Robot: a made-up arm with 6 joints. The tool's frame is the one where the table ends. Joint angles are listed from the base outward.
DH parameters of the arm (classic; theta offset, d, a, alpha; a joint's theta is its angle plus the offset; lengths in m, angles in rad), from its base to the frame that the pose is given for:
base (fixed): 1.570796 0.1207 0 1.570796
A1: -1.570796 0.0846 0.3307 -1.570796
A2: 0 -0.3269 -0.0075 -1.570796
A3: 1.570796 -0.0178 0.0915 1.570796
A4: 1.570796 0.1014 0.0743 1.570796
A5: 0 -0.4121 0.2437 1.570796
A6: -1.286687 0 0.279 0
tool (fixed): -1.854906 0.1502 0 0
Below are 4 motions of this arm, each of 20 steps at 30 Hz.
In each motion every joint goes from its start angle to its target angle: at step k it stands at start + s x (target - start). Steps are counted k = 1, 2, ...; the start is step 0. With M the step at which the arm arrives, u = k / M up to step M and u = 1 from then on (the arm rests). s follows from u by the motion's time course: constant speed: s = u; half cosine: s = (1 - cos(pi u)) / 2; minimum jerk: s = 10 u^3 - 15 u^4 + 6 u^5.
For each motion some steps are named. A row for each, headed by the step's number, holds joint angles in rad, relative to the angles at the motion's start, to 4 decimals.
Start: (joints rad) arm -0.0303 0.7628 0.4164 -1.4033 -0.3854 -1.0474
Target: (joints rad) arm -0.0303 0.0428 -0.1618 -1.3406 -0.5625 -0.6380
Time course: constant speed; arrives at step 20
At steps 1, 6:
1: 0.0000 -0.0360 -0.0289 0.0031 -0.0089 0.0205
6: 0.0000 -0.2160 -0.1735 0.0188 -0.0531 0.1228

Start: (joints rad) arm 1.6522 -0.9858 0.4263 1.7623 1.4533 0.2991
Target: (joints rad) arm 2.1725 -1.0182 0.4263 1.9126 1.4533 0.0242
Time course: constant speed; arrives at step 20
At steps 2, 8, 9, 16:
2: 0.0520 -0.0032 0.0000 0.0150 0.0000 -0.0275
8: 0.2081 -0.0130 0.0000 0.0601 0.0000 -0.1100
9: 0.2341 -0.0146 0.0000 0.0676 0.0000 -0.1237
16: 0.4162 -0.0259 0.0000 0.1202 0.0000 -0.2199

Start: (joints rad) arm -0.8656 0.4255 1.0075 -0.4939 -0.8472 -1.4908
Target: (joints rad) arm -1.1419 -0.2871 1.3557 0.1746 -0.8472 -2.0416
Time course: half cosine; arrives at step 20
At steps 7, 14, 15, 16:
7: -0.0754 -0.1945 0.0951 0.1825 0.0000 -0.1504
14: -0.2194 -0.5657 0.2764 0.5307 0.0000 -0.4373
15: -0.2358 -0.6082 0.2972 0.5706 0.0000 -0.4701
16: -0.2499 -0.6446 0.3149 0.6047 0.0000 -0.4982

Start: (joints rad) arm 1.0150 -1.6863 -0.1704 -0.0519 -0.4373 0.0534
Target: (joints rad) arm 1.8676 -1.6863 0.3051 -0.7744 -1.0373 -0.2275
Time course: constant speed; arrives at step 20
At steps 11, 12, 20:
11: 0.4689 0.0000 0.2615 -0.3974 -0.3300 -0.1545
12: 0.5116 0.0000 0.2853 -0.4335 -0.3600 -0.1685
20: 0.8526 0.0000 0.4755 -0.7225 -0.6000 -0.2809

